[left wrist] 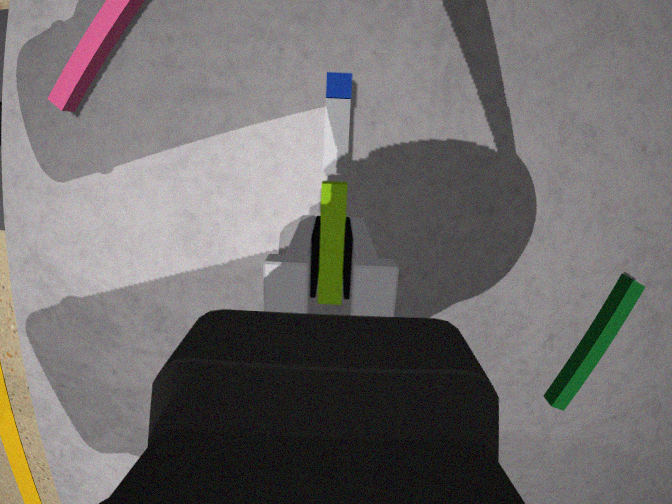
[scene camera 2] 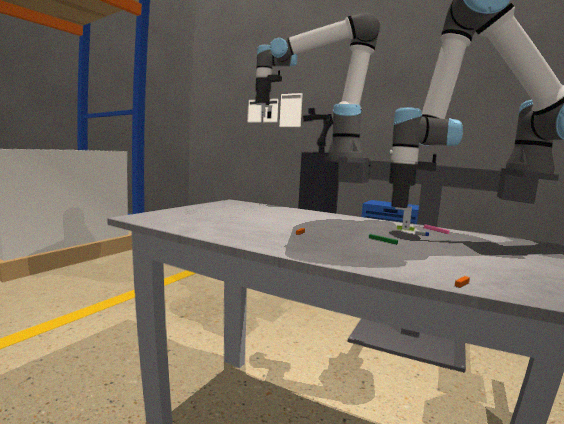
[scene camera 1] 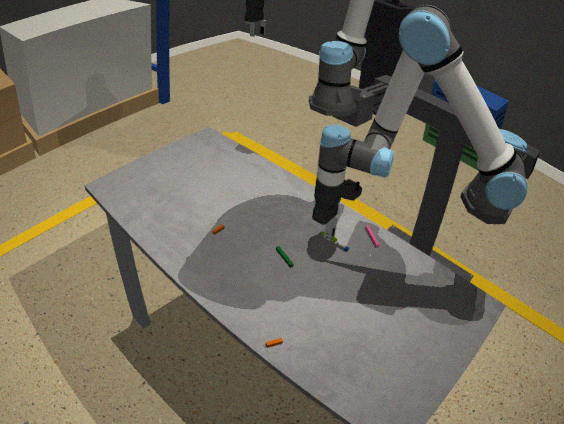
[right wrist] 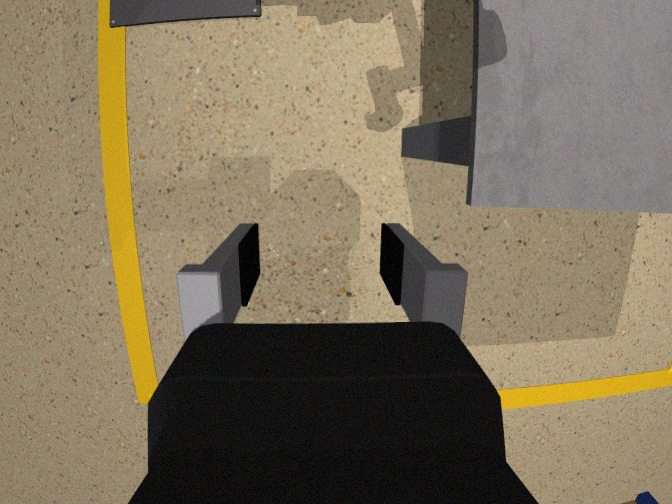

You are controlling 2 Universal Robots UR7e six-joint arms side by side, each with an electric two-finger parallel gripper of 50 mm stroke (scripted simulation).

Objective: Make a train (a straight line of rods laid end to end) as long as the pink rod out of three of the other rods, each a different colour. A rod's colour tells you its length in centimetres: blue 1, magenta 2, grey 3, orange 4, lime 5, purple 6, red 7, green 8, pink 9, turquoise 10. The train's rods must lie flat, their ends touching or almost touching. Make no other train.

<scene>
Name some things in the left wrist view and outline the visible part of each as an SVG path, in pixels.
My left gripper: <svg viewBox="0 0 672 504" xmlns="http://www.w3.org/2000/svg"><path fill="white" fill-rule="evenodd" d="M99 503L525 504L498 462L499 397L459 329L450 322L436 318L394 317L399 269L393 259L380 259L377 257L364 218L346 217L343 291L344 299L350 298L349 315L309 314L310 297L316 297L321 224L320 216L303 215L286 254L269 254L264 261L264 311L229 309L209 311L199 317L153 381L147 449L111 496Z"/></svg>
A lime rod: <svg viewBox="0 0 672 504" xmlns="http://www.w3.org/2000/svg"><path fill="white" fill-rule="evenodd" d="M322 181L318 304L341 305L348 184L347 182Z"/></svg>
A grey rod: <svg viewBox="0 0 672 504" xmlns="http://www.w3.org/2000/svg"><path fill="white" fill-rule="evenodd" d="M326 98L323 173L347 174L351 99Z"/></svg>
</scene>
